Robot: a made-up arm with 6 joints.
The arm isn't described. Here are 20 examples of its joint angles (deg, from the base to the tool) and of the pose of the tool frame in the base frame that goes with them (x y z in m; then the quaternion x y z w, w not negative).
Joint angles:
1: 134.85 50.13 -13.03 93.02 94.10 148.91
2: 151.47 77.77 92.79 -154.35 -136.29 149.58
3: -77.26 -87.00 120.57 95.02 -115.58 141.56
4: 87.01 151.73 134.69 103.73 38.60 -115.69
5: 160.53 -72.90 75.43 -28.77 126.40 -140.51
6: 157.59 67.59 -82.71 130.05 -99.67 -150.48
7: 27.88 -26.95 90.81 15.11 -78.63 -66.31
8: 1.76 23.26 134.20 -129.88 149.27 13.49
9: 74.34 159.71 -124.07 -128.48 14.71 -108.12
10: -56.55 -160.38 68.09 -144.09 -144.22 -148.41
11: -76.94 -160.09 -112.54 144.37 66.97 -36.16
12: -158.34 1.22 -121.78 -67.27 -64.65 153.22
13: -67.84 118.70 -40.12 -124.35 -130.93 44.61
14: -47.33 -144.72 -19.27 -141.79 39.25 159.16
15: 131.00 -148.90 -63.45 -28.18 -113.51 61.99
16: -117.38 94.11 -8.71 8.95 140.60 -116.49
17: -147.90 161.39 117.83 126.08 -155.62 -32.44
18: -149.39 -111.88 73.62 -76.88 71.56 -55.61
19: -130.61 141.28 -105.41 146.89 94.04 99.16
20: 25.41 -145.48 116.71 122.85 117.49 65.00
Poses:
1: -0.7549 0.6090 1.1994 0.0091 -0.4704 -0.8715 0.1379
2: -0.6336 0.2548 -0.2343 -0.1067 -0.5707 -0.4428 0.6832
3: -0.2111 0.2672 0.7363 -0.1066 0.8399 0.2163 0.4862
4: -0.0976 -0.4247 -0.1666 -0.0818 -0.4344 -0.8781 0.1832
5: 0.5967 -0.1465 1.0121 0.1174 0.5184 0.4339 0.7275
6: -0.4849 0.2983 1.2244 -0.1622 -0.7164 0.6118 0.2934
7: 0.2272 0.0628 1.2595 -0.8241 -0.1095 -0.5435 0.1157
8: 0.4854 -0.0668 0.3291 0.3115 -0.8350 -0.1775 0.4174
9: 0.2266 0.6462 0.2269 0.4519 -0.5793 0.2159 0.6431
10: -0.4389 0.7509 -0.3929 -0.9710 0.0014 -0.0787 0.2257
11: 0.1319 -0.4844 -0.3551 -0.4979 -0.5599 -0.2714 0.6041
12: 0.6232 0.1687 0.4860 0.5351 -0.2056 -0.7201 0.3909
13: 0.4974 -1.0995 -0.0336 0.6402 0.5325 -0.5409 0.1188
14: -0.4226 0.3928 -1.1448 -0.4857 0.4718 0.3620 0.6406
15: -0.0359 0.0096 -0.8803 0.4960 -0.7063 0.4617 0.2051
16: -0.6167 -1.1297 0.1700 -0.4734 -0.2517 0.6399 0.5505
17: 0.2569 0.2378 -0.3072 0.1435 0.5701 0.7953 0.1482
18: 0.8707 0.6516 0.5443 -0.2663 -0.9342 0.2276 0.0670
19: -0.4756 -0.6706 0.2813 -0.0217 -0.5040 -0.0163 0.8633
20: -0.7248 -0.2528 0.2026 0.2188 0.5930 -0.7730 0.0545
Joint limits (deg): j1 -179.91..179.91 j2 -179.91..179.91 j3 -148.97..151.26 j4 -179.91..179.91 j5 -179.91..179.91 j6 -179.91..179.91
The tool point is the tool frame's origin. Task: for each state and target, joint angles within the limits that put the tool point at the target. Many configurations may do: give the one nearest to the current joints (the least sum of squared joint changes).
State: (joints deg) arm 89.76 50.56 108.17 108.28 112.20 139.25
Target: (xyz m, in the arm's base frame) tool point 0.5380 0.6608 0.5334
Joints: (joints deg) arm 44.84 28.89 87.85 111.24 114.22 139.82
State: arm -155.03 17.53 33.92 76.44 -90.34 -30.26
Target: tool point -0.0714 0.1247 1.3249
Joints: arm -167.34 -30.49 71.16 85.86 -101.71 -26.77
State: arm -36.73 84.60 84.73 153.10 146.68 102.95
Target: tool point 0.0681 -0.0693 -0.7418
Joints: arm -58.58 135.43 88.24 168.91 145.83 98.84
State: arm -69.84 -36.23 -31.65 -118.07 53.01 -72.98
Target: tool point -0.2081 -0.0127 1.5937
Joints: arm -37.47 12.27 -31.81 -111.60 72.22 -76.22
